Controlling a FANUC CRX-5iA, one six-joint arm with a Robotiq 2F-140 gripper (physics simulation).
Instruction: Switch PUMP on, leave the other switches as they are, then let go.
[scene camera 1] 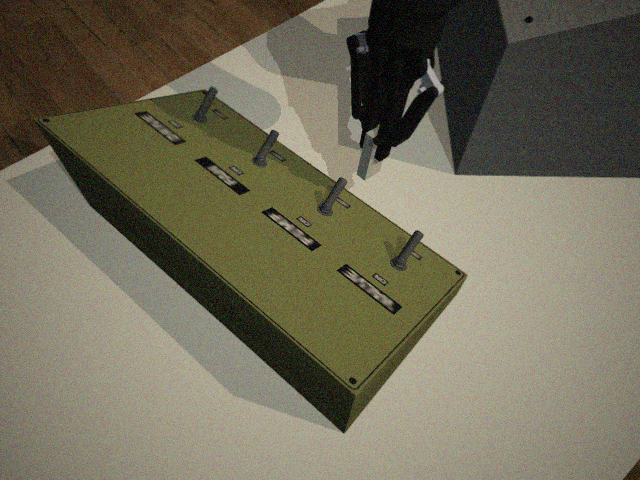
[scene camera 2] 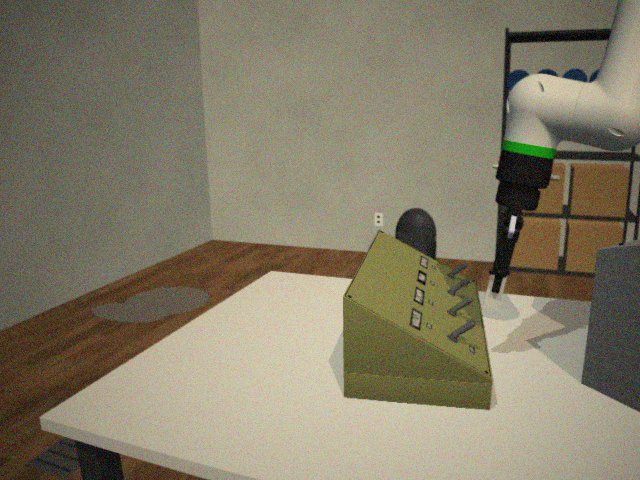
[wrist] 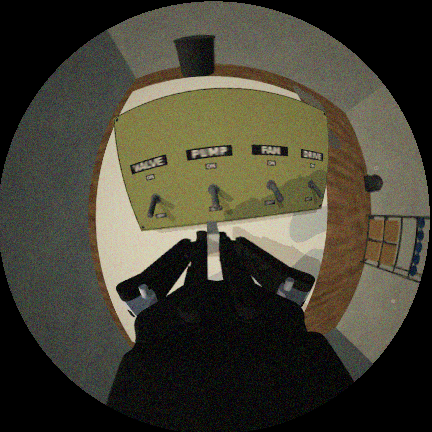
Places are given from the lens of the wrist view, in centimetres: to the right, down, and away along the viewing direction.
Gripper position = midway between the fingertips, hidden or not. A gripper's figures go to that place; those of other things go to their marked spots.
my gripper (wrist: 211, 229): 0, 2, 22
olive sloped switch box (wrist: 175, 148): -7, -12, 20
